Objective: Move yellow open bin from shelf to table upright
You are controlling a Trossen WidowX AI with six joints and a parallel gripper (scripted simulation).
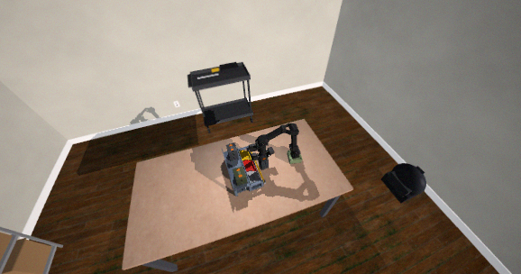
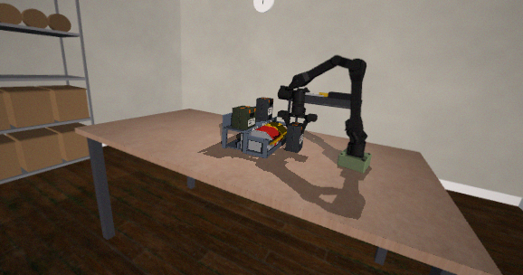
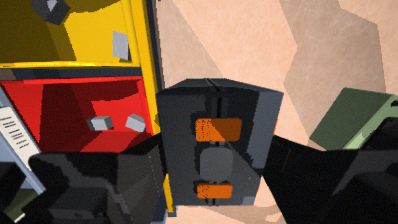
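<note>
The black box is 60 mm below my hand. The rest, counted from my hand: yellow bar: 60 mm ahead, 10 mm to the left, 60 mm below; then yellow open bin: 160 mm ahead, 100 mm to the right, 80 mm below; then red bin: 150 mm ahead, 10 mm to the left, 80 mm below.
</note>
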